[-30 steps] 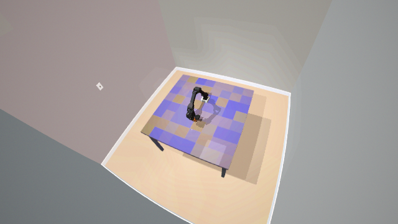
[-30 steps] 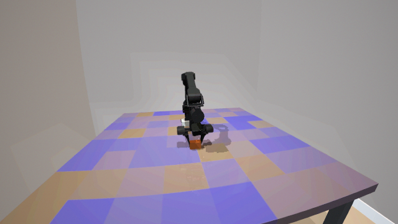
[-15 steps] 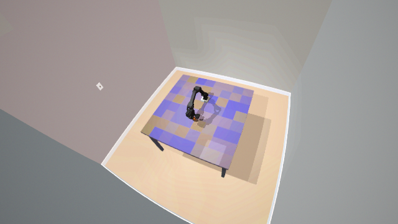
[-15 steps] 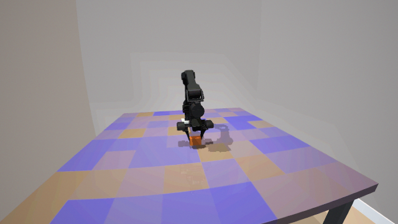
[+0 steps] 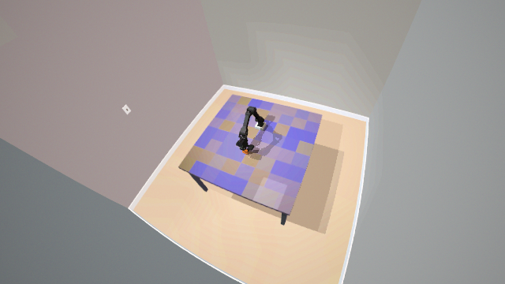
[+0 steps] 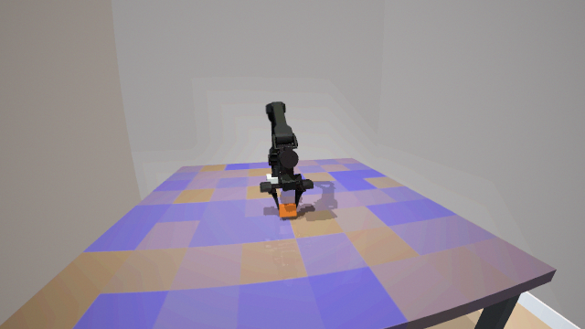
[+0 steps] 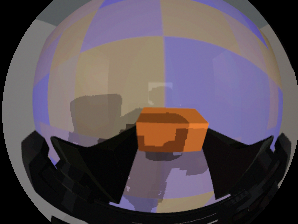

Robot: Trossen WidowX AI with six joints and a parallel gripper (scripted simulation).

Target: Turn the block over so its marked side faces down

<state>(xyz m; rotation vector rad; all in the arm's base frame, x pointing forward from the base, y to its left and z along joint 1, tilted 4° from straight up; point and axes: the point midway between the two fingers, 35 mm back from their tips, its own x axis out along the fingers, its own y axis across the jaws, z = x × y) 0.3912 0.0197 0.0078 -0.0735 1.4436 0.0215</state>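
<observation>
Now: gripper tip 1 cm past the block.
</observation>
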